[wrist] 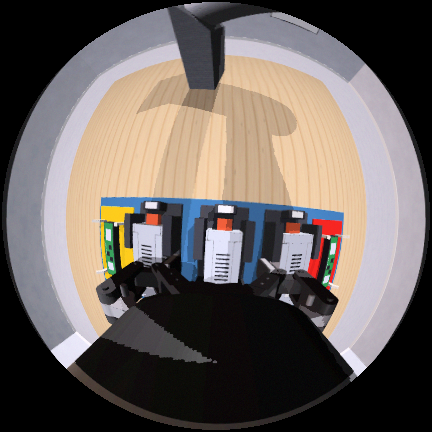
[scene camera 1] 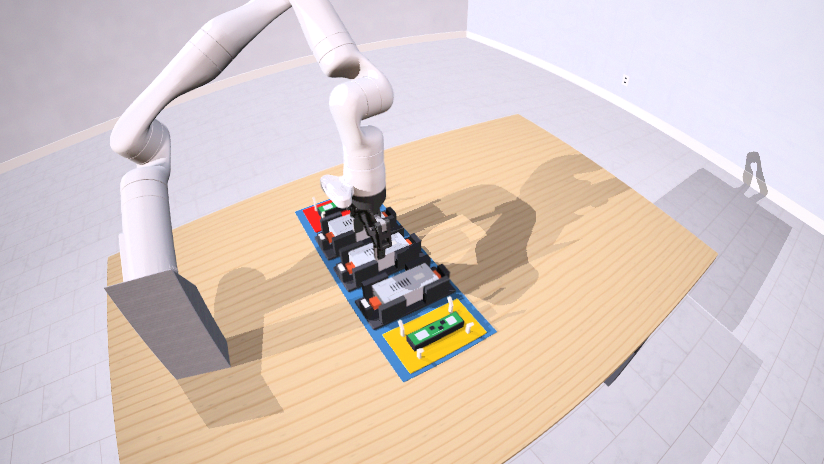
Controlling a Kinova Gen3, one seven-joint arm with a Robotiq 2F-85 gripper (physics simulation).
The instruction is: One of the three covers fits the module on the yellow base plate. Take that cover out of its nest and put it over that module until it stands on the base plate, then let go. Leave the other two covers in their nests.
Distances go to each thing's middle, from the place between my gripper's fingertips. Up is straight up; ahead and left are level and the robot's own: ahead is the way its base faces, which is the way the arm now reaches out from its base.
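My hand: 60 mm short of the yellow base plate (scene camera 1: 448, 344), 210 mm to the left of it, 70 mm above it.
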